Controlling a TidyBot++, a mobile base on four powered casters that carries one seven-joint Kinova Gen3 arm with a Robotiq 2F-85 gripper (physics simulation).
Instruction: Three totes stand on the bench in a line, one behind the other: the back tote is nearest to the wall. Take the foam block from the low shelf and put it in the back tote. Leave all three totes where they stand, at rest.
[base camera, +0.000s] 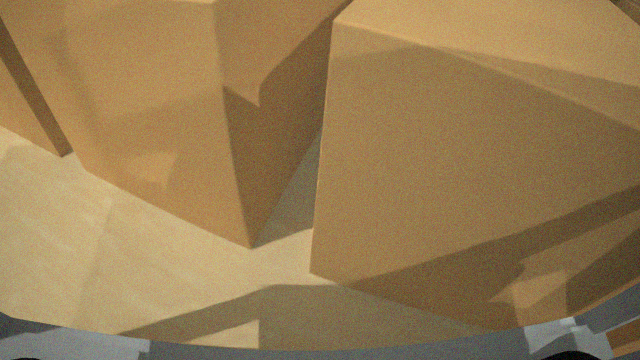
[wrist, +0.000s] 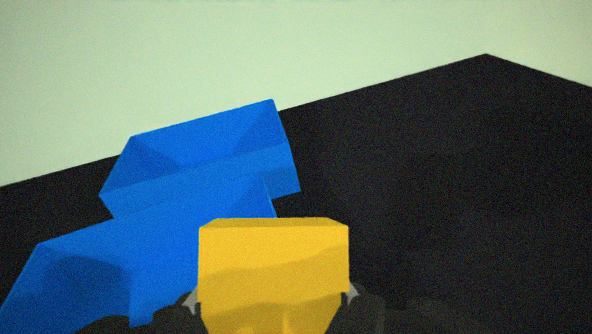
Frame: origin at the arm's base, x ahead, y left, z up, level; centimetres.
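Where they show: gripper, between the fingertips: (wrist: 273, 297).
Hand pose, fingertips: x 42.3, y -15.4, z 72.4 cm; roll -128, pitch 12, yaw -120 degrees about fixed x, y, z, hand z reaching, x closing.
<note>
Each offset is from my fingertips to the centre of the thing. Level surfaces: height alone.
My gripper (wrist: 273, 297) is shut on the yellow foam block @(dx -1.1, dy +0.6, dz +0.1 cm) (wrist: 273, 257), which shows at the bottom middle of the wrist view between the two dark fingers. The back tote @(dx +44.5, dy -7.5, dz -15.7 cm) (wrist: 200, 172), blue and open-topped, stands beyond the block, up and to the left, near the far edge of the bench. A nearer blue tote @(dx +21.6, dy +6.9, dz -15.7 cm) (wrist: 165, 245) stands in front of it at the lower left, partly hidden by the block and a finger. The third tote cannot be made out in the wrist view. The block is in front of the totes, outside the back tote.
The black bench top @(dz -20.7 cm) (wrist: 425, 190) runs to the right of the totes, with a far corner at the upper right. A pale wall (wrist: 250, 45) is behind it. In the base camera view, large tan box-like bodies (base camera: 450, 150) (base camera: 160, 100) stand close ahead on the light floor @(dz -112.1 cm) (base camera: 165, 250).
</note>
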